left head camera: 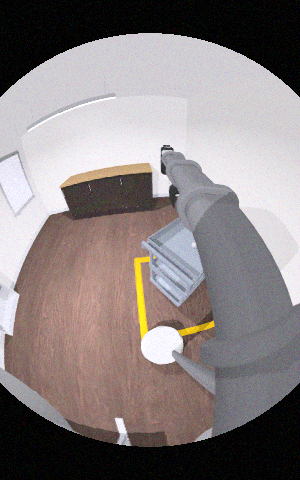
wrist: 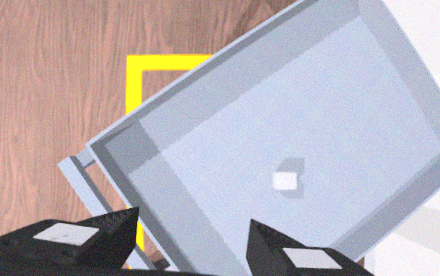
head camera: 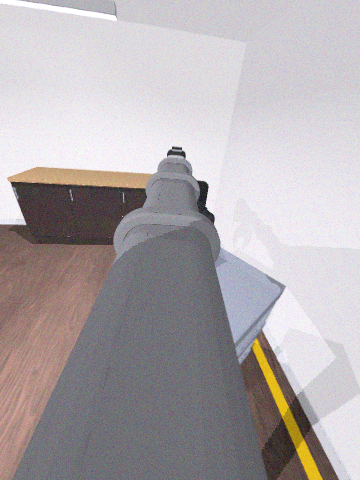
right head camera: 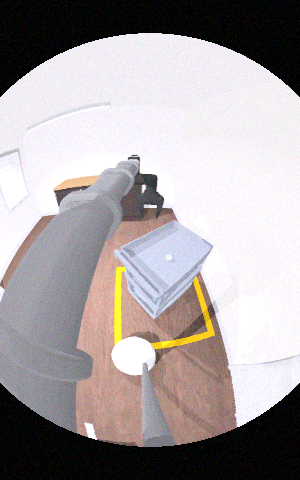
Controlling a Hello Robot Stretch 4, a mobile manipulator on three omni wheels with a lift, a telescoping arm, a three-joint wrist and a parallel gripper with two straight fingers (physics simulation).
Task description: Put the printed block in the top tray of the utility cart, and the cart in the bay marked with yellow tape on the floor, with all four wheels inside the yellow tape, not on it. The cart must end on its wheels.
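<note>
The grey-blue utility cart (head camera: 250, 295) (left head camera: 170, 241) (right head camera: 187, 245) (wrist: 300, 100) stands upright, turned at an angle to the yellow tape (head camera: 284, 405) (left head camera: 141, 300) (right head camera: 118, 305) (wrist: 134, 90). Its body hides part of the far tape; its wheels cannot be made out, so their place relative to the tape is unclear. The small white block (left head camera: 194, 245) (right head camera: 169, 258) (wrist: 285, 181) lies on the floor of the top tray. My gripper (wrist: 193, 232) is open and empty, above the handle end of the tray, with the block beyond the right finger in the wrist view. The arm hides part of the cart in the head view.
A white wall (head camera: 300, 175) (right head camera: 250, 240) runs close along the right of the bay. A white round object (left head camera: 161, 345) (right head camera: 133, 355) with a grey rod is at the near left tape corner. A dark cabinet (head camera: 75, 210) (left head camera: 110, 195) with a wooden top stands at the back.
</note>
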